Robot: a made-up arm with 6 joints. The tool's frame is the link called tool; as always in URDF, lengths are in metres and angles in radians.
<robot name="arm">
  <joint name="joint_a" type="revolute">
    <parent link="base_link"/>
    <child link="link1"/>
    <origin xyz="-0.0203 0.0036 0.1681" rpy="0 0 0"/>
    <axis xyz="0 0 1"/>
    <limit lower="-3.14" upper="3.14"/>
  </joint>
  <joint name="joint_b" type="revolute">
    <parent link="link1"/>
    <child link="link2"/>
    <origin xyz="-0.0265 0.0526 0.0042" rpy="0 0 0"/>
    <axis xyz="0 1 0"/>
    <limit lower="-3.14" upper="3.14"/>
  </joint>
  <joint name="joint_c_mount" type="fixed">
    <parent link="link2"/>
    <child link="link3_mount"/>
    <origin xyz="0.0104 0.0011 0.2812" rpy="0 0 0"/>
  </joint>
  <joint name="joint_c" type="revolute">
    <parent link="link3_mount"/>
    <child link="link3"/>
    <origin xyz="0.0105 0.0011 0.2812" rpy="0 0 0"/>
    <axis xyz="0 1 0"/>
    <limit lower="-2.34" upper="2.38"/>
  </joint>
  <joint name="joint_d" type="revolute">
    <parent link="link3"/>
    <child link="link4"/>
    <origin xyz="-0.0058 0.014 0.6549" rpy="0 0 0"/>
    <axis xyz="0 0 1"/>
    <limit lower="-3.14" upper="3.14"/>
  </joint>
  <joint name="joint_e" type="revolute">
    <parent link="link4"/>
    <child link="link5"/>
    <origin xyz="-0.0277 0.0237 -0.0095" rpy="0 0 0"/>
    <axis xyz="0 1 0"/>
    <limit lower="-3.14" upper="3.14"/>
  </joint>
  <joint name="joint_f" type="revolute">
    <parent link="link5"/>
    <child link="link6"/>
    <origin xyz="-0.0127 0.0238 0.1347" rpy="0 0 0"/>
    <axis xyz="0 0 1"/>
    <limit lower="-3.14" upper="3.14"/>
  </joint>
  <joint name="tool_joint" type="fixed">
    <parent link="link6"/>
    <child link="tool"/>
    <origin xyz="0.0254 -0.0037 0.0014" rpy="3.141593 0 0"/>
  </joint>
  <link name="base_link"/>
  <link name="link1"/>
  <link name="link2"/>
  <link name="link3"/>
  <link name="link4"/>
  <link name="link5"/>
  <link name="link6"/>
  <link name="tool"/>
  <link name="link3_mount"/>
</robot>
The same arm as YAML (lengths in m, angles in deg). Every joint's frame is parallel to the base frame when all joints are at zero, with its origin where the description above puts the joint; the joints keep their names.
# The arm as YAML. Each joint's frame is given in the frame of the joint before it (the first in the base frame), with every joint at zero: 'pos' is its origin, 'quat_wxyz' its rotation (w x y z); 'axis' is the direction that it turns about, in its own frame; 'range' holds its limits. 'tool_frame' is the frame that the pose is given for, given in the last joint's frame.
length_unit: m
angle_unit: deg
joints:
  - joint: joint_a
    pos: [-0.0203, 0.0036, 0.1681]
    quat_wxyz: [1.0, 0.0, 0.0, 0.0]
    axis: [0.0, 0.0, 1.0]
    range: [-179.91, 179.91]
  - joint: joint_b
    pos: [-0.0265, 0.0526, 0.0042]
    quat_wxyz: [1.0, 0.0, 0.0, 0.0]
    axis: [0.0, 1.0, 0.0]
    range: [-179.91, 179.91]
  - joint: joint_c
    pos: [0.0209, 0.0022, 0.5624]
    quat_wxyz: [1.0, 0.0, 0.0, 0.0]
    axis: [0.0, 1.0, 0.0]
    range: [-134.07, 136.36]
  - joint: joint_d
    pos: [-0.0058, 0.014, 0.6549]
    quat_wxyz: [1.0, 0.0, 0.0, 0.0]
    axis: [0.0, 0.0, 1.0]
    range: [-179.91, 179.91]
  - joint: joint_e
    pos: [-0.0277, 0.0237, -0.0095]
    quat_wxyz: [1.0, 0.0, 0.0, 0.0]
    axis: [0.0, 1.0, 0.0]
    range: [-179.91, 179.91]
  - joint: joint_f
    pos: [-0.0127, 0.0238, 0.1347]
    quat_wxyz: [1.0, 0.0, 0.0, 0.0]
    axis: [0.0, 0.0, 1.0]
    range: [-179.91, 179.91]
tool_frame:
  pos: [0.0254, -0.0037, 0.0014]
  quat_wxyz: [0.0, 1.0, 0.0, 0.0]

